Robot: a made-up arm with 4 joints.
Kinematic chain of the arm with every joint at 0, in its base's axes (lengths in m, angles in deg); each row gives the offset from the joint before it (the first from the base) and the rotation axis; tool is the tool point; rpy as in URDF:
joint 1: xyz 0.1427 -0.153 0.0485 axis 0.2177 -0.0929 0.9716
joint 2: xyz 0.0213 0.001 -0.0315 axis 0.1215 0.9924 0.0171
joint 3: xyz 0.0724 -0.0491 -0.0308 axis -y
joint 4: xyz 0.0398 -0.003 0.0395 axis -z
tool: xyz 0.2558 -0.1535 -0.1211 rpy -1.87 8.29 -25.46
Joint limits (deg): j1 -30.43..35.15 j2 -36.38..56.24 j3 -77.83..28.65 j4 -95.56..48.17
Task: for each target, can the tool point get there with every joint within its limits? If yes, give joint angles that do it. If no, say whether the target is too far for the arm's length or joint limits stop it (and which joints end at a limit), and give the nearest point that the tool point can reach.
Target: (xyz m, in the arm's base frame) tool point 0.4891 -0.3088 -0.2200
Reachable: yes | joints -7.47 -4.78 -29.22 -21.54
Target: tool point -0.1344 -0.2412 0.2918
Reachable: no: joint limits stop it (at a limit: joint 1, joint 2, joint 3, joint 4) | nearest point -0.1185 -0.4008 -0.0667 | short by 0.393 m
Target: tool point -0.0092 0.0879 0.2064
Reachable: no: joint limits stop it (at a limit: joint 1, joint 2, joint 3, joint 4) | nearest point 0.2249 0.1536 0.1829 | short by 0.244 m
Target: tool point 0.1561 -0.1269 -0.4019
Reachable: yes | joints 26.05 44.29 -41.70 -29.40
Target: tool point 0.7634 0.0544 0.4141
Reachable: no: too far | nearest point 0.5189 -0.0359 0.2374 | short by 0.315 m
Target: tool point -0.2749 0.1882 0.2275
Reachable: no: too far | nearest point -0.0820 0.0122 -0.0860 | short by 0.408 m
